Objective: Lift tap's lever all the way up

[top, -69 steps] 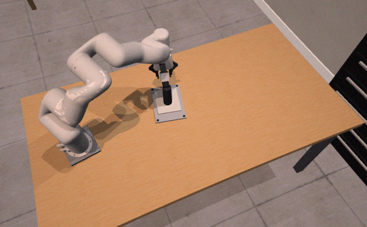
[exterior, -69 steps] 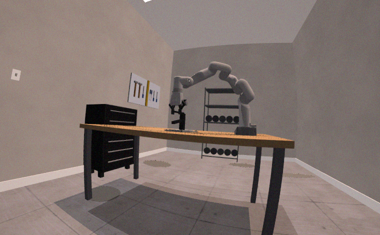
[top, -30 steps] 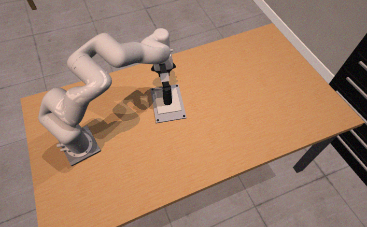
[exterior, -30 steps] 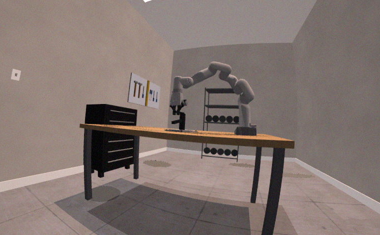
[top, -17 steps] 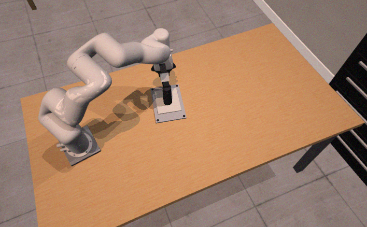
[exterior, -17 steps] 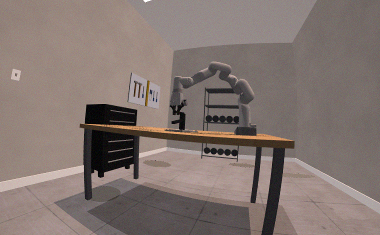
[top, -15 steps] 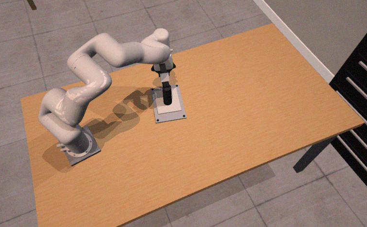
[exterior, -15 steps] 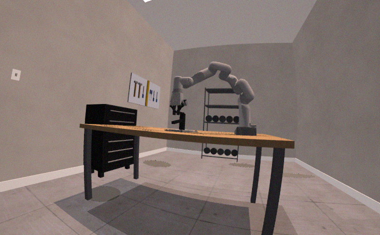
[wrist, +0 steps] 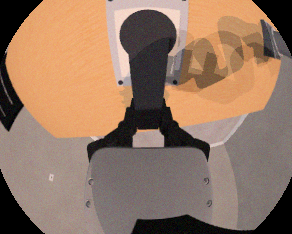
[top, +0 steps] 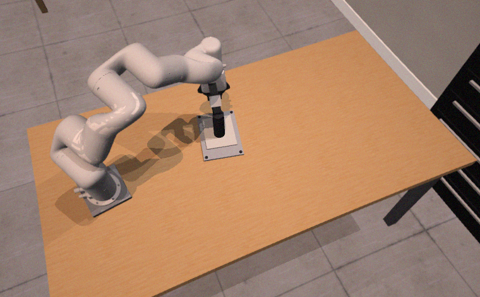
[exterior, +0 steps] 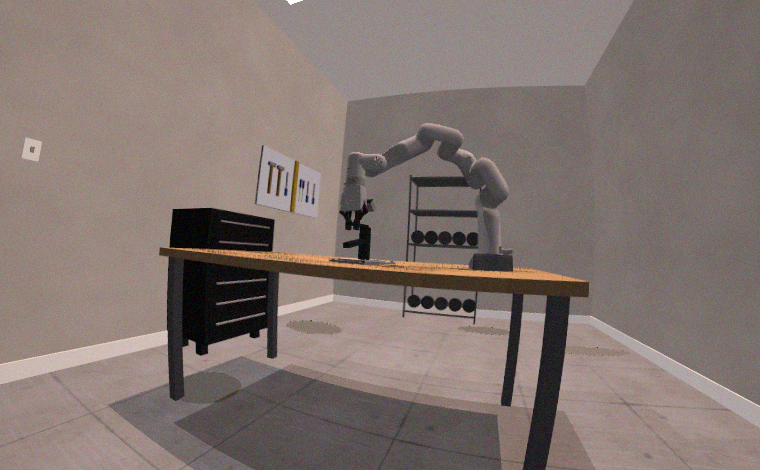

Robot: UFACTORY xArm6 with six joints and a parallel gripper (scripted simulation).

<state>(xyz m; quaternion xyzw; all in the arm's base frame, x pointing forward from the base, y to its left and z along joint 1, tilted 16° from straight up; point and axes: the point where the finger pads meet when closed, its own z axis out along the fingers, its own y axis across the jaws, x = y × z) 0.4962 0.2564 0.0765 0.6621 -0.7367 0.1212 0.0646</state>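
The tap lever is 10 mm behind my hand and 60 mm to the right of it.
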